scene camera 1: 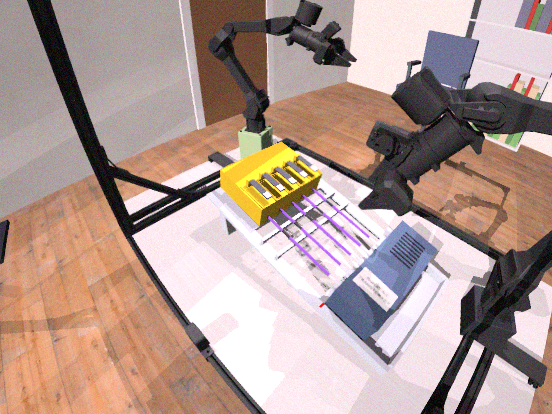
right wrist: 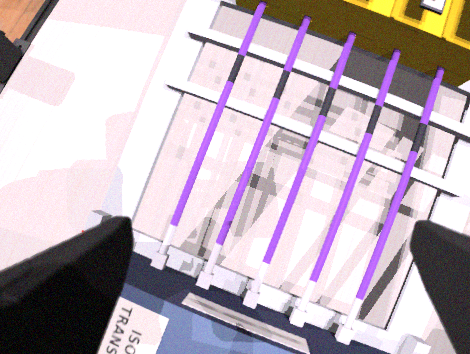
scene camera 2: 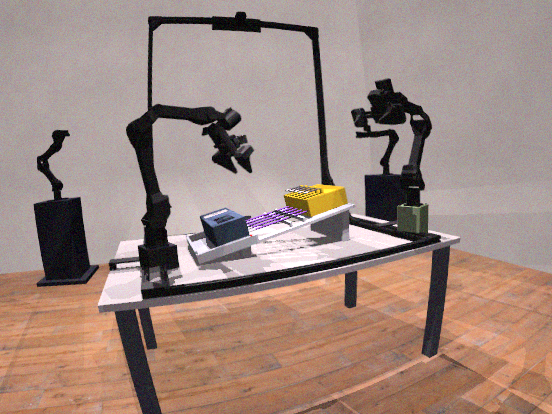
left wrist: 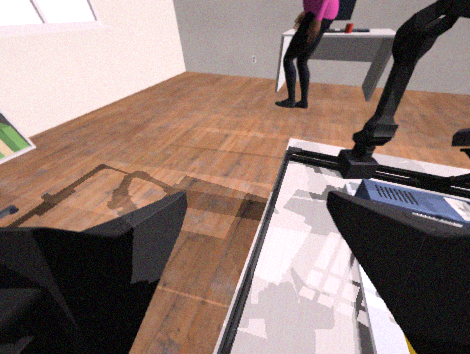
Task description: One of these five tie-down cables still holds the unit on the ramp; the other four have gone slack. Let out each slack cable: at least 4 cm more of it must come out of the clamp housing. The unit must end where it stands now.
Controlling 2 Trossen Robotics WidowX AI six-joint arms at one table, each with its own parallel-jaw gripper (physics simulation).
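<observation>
Five purple cables (right wrist: 294, 190) run side by side down the ramp (scene camera 1: 290, 275) (scene camera 2: 280, 233) (right wrist: 150, 145), from the yellow clamp housing (scene camera 1: 250, 165) (scene camera 2: 325, 201) to white connectors on the blue unit (scene camera 1: 350, 310) (scene camera 2: 225, 232) (left wrist: 410, 200) (right wrist: 200, 335). Each has a dark band between the two crossbars. All look straight; slack cannot be told. Grey levers (scene camera 1: 260, 189) with white tags sit on the housing. My right gripper (scene camera 2: 243, 171) (right wrist: 274, 233) is open and empty, above the cables. My left gripper (scene camera 1: 352, 63) (left wrist: 256, 198) is open and empty, high and away from the ramp.
Two white crossbars (right wrist: 240, 111) span the ramp under the cables. A black frame post (scene camera 1: 76, 100) rises beside the table. A green block (scene camera 1: 255, 145) (scene camera 2: 413, 218) carries the left arm. A red mark (scene camera 1: 322, 305) shows at the ramp's side near the unit. A person (left wrist: 300, 55) stands far off.
</observation>
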